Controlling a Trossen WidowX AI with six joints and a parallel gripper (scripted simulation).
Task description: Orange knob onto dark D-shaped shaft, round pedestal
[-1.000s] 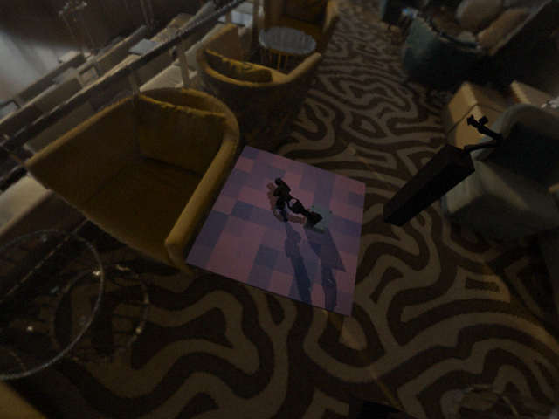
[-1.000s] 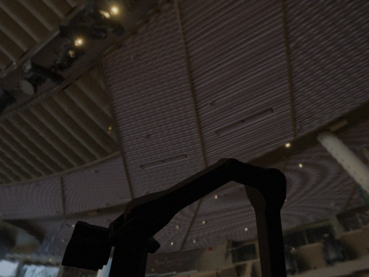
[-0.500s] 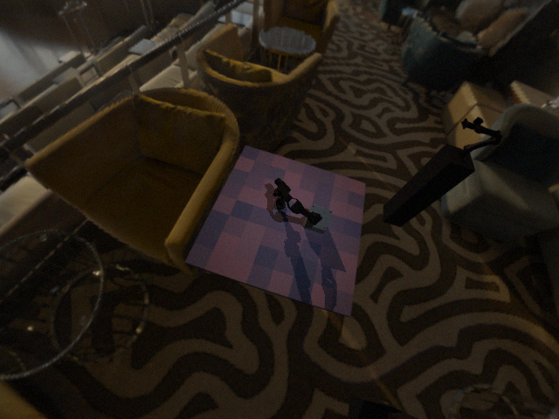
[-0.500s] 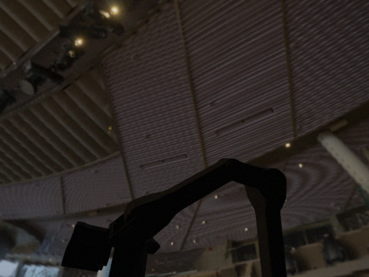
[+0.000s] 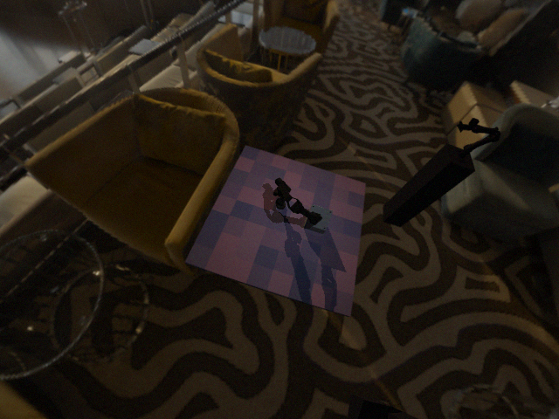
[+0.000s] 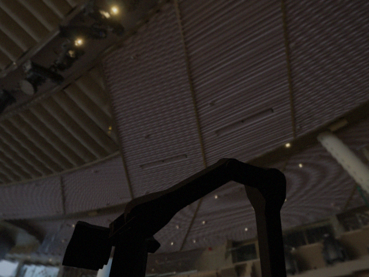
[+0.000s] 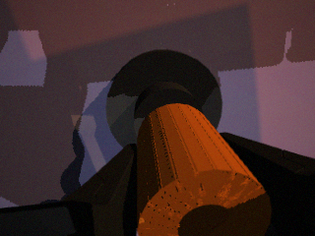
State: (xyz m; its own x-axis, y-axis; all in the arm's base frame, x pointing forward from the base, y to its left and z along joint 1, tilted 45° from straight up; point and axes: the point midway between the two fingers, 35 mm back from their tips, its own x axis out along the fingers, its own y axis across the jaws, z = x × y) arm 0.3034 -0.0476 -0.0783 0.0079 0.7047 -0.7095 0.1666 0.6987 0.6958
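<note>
Right now my gripper tip is 2 cm below the orange knob. Round my gripper tip: dark round pedestal: 4 cm below.
</note>
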